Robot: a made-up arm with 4 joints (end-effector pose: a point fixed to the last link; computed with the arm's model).
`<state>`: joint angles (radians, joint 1 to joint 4).
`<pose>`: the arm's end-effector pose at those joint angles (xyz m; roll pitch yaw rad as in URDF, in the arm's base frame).
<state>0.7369 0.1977 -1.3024 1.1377</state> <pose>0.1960 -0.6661 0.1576 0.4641 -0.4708 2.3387</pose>
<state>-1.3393 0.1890 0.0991 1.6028</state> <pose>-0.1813 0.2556 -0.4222 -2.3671 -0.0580 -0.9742</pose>
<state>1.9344 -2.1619 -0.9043 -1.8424</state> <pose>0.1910 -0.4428 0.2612 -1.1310 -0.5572 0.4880</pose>
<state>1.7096 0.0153 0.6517 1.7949</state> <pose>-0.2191 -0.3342 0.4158 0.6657 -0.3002 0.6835</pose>
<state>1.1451 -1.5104 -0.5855 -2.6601</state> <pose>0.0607 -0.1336 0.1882 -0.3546 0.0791 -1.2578</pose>
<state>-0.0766 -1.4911 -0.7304 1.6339</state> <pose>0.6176 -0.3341 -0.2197 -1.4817 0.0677 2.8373</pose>
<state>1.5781 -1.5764 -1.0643 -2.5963</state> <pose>0.0381 -0.2215 0.0854 -0.2951 -0.6498 -0.9080</pose>
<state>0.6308 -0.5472 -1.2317 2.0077</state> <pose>0.3257 -0.3276 0.0249 -0.4541 -0.1553 -2.8675</pose>
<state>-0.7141 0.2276 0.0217 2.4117</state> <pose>0.0136 -0.0196 -0.2708 -2.6756 0.0093 -1.4476</pose>
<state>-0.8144 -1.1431 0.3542 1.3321</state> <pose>0.3198 0.3337 -0.4774 -2.6086 -0.3832 -1.8369</pose>
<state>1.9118 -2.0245 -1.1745 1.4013</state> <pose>0.5830 0.0471 0.5925 0.7958 0.7013 -2.0925</pose>
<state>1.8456 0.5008 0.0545 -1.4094</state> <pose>0.3492 0.3504 0.7213 -1.5265 0.0320 -2.6374</pose>
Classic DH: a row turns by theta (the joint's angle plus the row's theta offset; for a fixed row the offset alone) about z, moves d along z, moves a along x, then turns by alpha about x. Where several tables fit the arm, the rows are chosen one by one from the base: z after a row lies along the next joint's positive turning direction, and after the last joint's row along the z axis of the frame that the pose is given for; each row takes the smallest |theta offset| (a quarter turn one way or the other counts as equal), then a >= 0, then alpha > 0; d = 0 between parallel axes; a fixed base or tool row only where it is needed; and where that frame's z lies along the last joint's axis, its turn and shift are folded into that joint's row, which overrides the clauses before.
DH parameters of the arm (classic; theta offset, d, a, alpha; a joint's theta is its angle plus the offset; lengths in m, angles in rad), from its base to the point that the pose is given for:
base (fixed): -1.5708 0.0684 0.025 1.5708
joint 1: 0.964 -0.2038 0.1839 -1.3671
joint 2: 1.2873 -0.3664 -0.3228 -0.636
joint 3: -0.6468 -0.1159 0.049 -1.8886
joint 4: 1.455 0.549 0.3179 0.402
tool (fixed): -2.7432 -0.5454 0 0

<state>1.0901 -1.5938 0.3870 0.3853</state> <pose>0.3266 -0.8092 0.0135 0.3357 -0.2947 1.4734</pose>
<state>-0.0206 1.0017 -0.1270 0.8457</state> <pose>-0.0958 -0.9320 0.0242 2.3825 -0.3055 1.0791</pose>
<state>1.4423 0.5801 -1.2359 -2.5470</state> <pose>-0.0148 0.2990 0.5529 -1.8460 -0.5631 -1.5662</pose>
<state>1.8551 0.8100 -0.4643 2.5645</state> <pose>0.0099 -0.0067 0.3516 0.8682 -0.6515 1.1826</pose>
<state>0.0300 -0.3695 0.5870 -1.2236</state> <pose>0.1526 -0.8082 0.0367 2.5037 0.5295 2.1521</pose>
